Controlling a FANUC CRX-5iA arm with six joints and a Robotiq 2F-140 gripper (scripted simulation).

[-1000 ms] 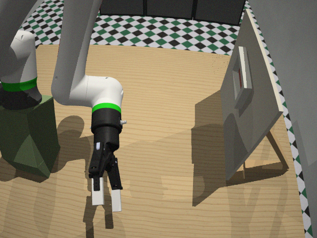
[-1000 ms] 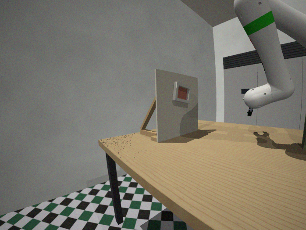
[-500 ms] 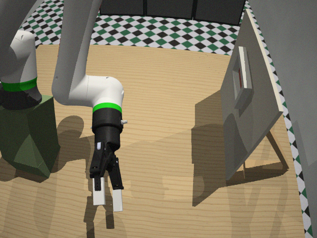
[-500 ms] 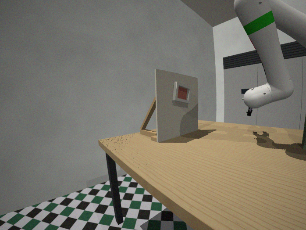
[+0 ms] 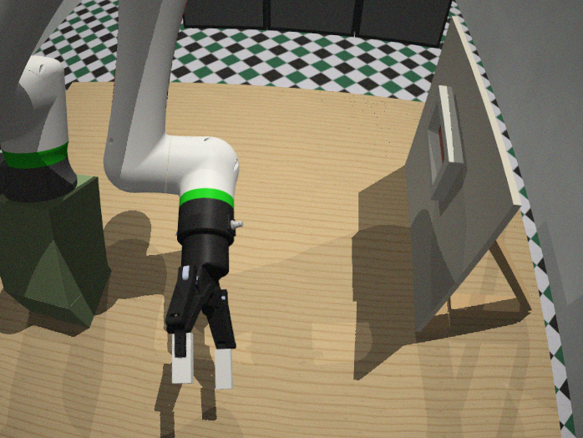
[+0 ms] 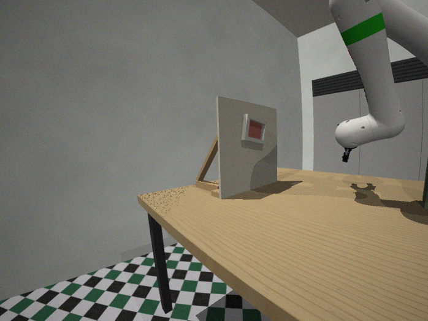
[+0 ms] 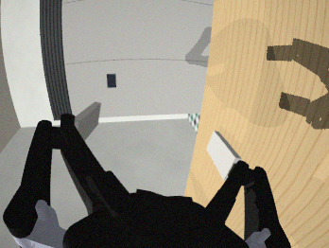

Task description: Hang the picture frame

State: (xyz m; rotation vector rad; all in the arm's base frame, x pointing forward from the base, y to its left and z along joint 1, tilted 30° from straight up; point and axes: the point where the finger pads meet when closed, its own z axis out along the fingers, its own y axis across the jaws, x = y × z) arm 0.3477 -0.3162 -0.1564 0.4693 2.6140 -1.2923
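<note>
Right now the picture frame is 420 mm ahead of my hand, 370 mm to the left of it and 90 mm above it. Round my hand: upright board 440 mm ahead, 360 mm to the left.
</note>
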